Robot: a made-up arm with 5 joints.
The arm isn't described. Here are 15 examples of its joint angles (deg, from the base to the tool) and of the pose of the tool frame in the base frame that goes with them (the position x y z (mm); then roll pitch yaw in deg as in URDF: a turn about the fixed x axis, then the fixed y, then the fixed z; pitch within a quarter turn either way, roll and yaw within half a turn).
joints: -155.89 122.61 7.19 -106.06 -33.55
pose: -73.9 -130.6 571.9 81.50 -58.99 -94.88
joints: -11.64 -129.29 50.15 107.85 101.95
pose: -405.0 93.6 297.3 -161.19 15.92 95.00
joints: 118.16 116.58 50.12 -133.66 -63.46
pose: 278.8 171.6 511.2 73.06 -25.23 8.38
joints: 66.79 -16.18 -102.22 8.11 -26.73
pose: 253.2 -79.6 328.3 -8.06 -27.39 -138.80
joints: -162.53 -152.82 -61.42 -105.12 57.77
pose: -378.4 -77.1 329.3 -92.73 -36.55 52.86
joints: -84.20 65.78 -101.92 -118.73 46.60
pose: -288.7 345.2 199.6 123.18 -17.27 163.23
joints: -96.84 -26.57 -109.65 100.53 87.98
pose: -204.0 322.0 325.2 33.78 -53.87 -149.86
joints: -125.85 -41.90 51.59 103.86 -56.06
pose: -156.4 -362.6 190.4 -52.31 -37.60 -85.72
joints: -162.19 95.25 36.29 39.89 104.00
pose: 114.9 -388.5 564.2 -7.27 -6.44 126.71
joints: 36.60 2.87 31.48 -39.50 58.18
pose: 29.6 631.7 368.2 -78.91 51.70 -6.51
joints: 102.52 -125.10 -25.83 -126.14 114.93
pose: 46.0 -88.8 160.7 -176.94 -32.44 118.26
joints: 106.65 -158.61 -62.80 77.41 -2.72
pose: 9.2 -170.6 413.0 143.51 52.51 -66.76
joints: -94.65 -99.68 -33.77 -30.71 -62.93
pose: -304.8 104.2 146.6 -51.48 -7.73 89.52
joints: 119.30 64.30 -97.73 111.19 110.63
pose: 99.1 -369.6 214.0 -116.52 -45.82 122.86
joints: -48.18 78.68 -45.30 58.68 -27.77
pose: -309.2 436.6 533.6 47.58 -12.46 -3.92
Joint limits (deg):
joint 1: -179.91..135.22
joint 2: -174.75..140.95
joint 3: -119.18..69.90
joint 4: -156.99..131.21
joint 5: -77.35..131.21
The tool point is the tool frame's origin. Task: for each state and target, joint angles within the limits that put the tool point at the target. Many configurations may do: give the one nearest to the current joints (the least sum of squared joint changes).
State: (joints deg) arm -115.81 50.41 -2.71 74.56 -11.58
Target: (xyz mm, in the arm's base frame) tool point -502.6 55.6 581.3
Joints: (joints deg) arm -96.57 82.66 -28.84 70.43 -17.22
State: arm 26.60 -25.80 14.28 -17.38 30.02
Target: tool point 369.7 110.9 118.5
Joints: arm 83.14 -57.00 -19.73 -14.34 36.05
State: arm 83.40 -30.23 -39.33 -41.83 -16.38
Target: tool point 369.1 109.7 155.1
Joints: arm 80.58 -54.62 -22.31 -33.98 -14.39
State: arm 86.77 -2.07 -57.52 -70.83 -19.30
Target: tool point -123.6 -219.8 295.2
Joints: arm 135.22 24.47 -106.85 -85.99 -2.30
